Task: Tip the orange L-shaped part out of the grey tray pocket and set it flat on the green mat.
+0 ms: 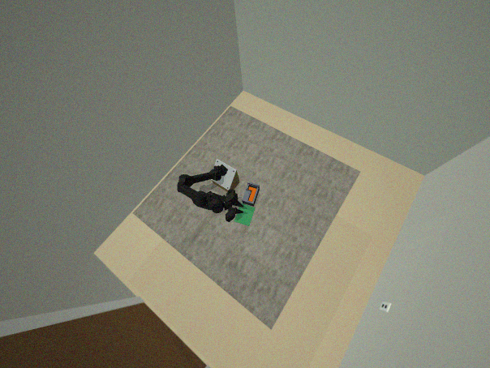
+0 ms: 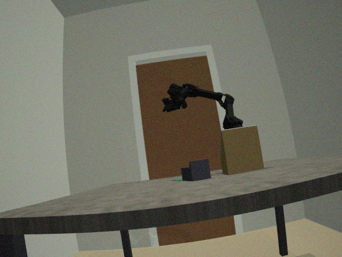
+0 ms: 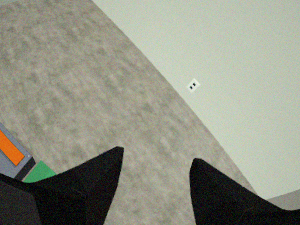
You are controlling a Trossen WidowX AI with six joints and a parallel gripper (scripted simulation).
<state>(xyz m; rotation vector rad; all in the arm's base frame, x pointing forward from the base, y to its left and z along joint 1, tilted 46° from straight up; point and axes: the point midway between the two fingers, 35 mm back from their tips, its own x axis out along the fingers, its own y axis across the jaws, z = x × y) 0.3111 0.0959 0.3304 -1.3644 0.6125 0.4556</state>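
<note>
My gripper tip is now 130 mm past the orange L-shaped part, 190 mm to the right of it and 350 mm above it. The rest, counted from my gripper tip: green mat: 70 mm behind, 40 mm to the left, 410 mm below.
</note>
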